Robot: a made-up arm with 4 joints.
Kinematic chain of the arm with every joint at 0, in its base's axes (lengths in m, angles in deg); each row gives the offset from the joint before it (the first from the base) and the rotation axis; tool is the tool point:
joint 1: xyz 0 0 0.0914 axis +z
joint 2: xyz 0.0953 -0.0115 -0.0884 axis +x
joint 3: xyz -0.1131 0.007 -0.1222 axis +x
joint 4: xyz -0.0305 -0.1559 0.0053 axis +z
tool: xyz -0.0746 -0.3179 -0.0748
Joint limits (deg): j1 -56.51..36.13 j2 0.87..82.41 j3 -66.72..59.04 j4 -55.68..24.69
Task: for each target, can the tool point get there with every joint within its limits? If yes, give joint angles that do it. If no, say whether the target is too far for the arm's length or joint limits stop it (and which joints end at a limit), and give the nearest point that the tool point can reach.
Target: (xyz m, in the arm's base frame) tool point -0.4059 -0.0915 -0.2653
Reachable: yes | joints -24.23 18.89 -2.72 -47.31
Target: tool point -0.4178 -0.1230 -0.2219
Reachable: yes | joints -38.93 24.51 -17.92 -24.43
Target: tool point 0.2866 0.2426 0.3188
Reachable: no: joint limits stop it (at a limit: joint 1, joint 2, joint 3, joint 4) | nearest point 0.1672 -0.2008 0.2867 | short by 0.460 m
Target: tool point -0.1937 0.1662 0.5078
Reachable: no: joint limits stop it (at a limit: joint 1, joint 2, joint 3) | nearest point -0.3099 0.0119 0.2670 | short by 0.309 m
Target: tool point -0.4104 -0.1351 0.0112
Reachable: yes | joints -36.70 27.13 -52.38 -24.57
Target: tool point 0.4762 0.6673 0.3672
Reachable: no: too far | nearest point 0.1381 0.4991 -0.1405 | short by 0.633 m
